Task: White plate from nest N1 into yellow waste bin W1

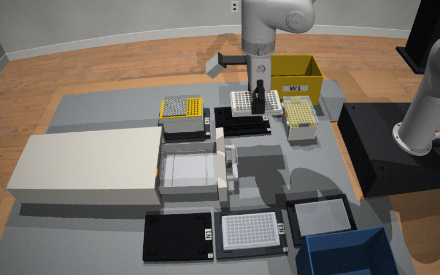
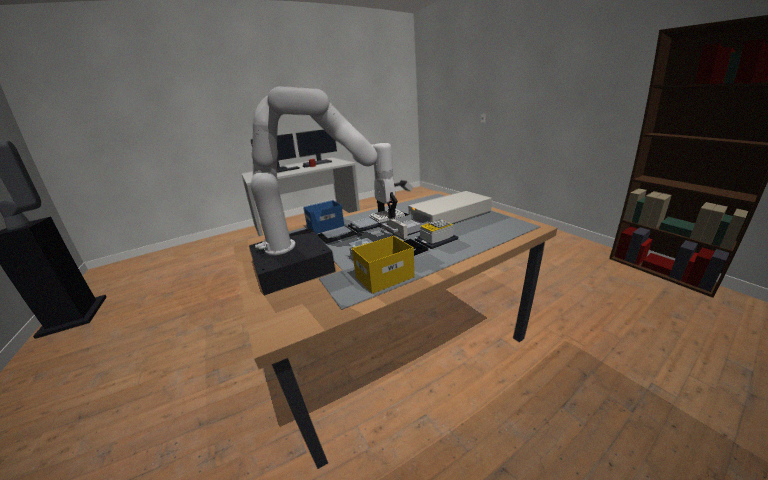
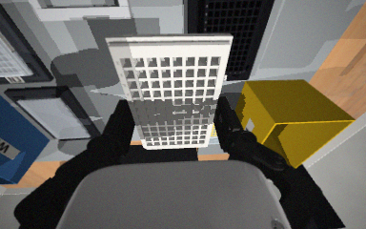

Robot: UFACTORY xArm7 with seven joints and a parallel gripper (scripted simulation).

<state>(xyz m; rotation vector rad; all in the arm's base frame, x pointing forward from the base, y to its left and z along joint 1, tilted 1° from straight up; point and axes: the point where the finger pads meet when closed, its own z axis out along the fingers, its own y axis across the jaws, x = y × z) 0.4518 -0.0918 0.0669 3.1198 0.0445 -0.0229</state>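
My gripper is now 220 mm to the left of the yellow waste bin W1, 140 mm past it and 120 mm above it. Also, from my hand: black plate 140 mm below, 80 mm to the right, 30 mm ahead; white plate 10 mm below; tip box lid 140 mm behind, 100 mm below, 60 mm to the right.
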